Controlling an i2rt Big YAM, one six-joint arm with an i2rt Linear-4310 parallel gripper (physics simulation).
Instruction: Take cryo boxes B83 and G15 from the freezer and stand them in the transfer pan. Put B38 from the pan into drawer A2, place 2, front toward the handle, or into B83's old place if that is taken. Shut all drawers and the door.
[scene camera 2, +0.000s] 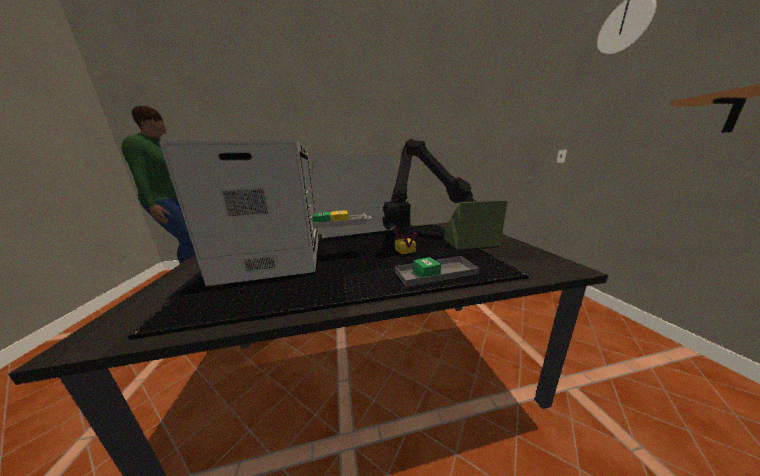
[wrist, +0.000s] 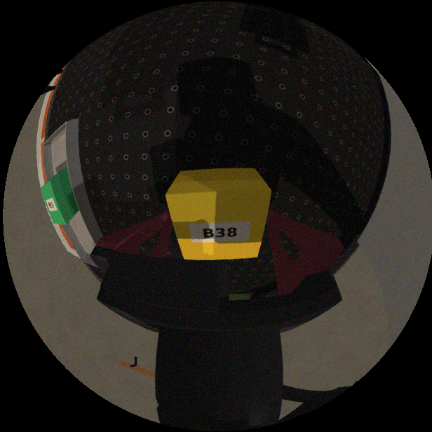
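The yellow cryo box B38 (scene camera 2: 405, 246) (wrist: 219, 201) sits on the black mat (scene camera 2: 293, 292), behind the transfer pan and outside it. My gripper (scene camera 2: 405, 238) (wrist: 219, 229) is open and low over the box, with one dark red finger on each side of it. The grey transfer pan (scene camera 2: 465, 266) (wrist: 73, 160) holds a green box (scene camera 2: 426, 266) (wrist: 60, 201) with a white label. The grey freezer (scene camera 2: 241, 210) stands at the left. One of its drawers (scene camera 2: 358, 219) is pulled out and holds a green box (scene camera 2: 321, 216) and a yellow box (scene camera 2: 339, 214).
The freezer door (scene camera 2: 352, 178) stands open behind the drawer. A green slanted block (scene camera 2: 476, 224) stands at the back right of the mat. A person in a green top (scene camera 2: 147, 169) stands behind the freezer. The arm base (scene camera 2: 395, 212) is just behind B38.
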